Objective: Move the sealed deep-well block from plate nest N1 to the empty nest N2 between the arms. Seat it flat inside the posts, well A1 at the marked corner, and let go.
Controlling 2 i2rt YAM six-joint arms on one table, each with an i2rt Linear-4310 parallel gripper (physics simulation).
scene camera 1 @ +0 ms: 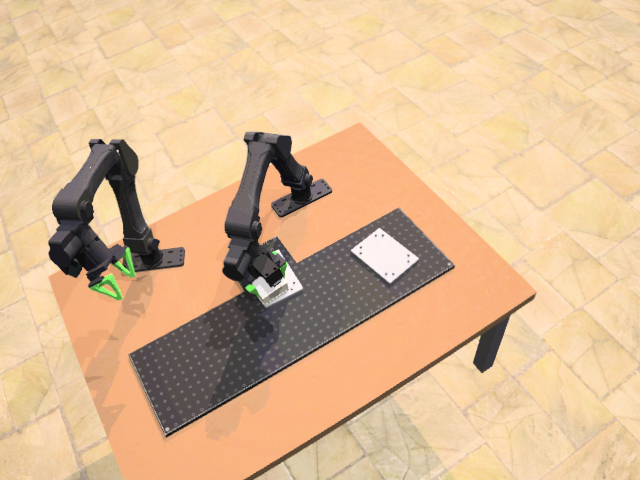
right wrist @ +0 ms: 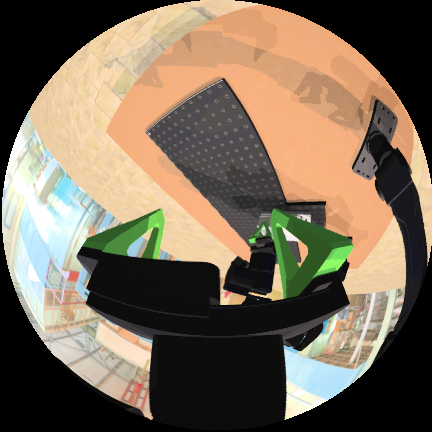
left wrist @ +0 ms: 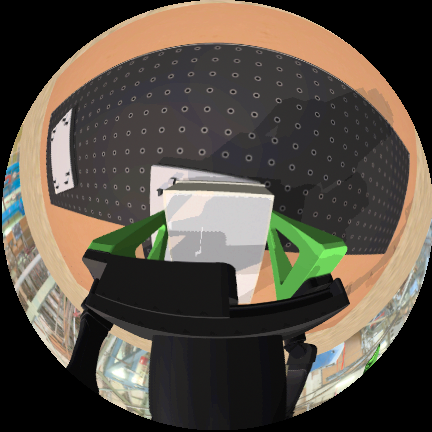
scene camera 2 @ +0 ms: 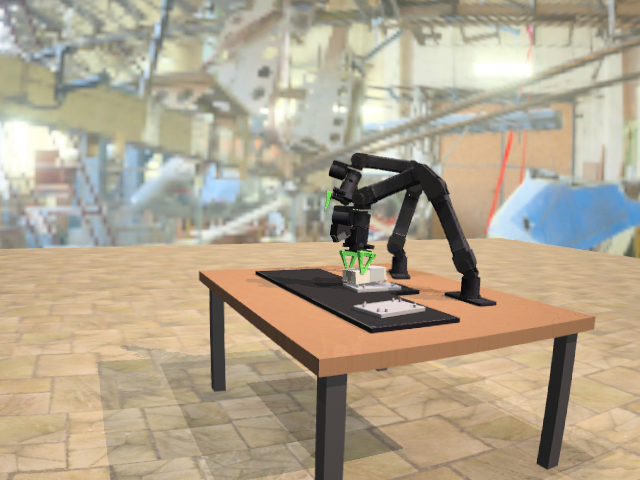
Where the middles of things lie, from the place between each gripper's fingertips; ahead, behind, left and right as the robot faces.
Labels:
The white nest plate (left wrist: pixel 162 176) is 60 mm behind my left hand, 40 mm below it and 20 mm to the left of it.
Right now the white nest plate is 37 cm to the left of my right hand and 21 cm below it.

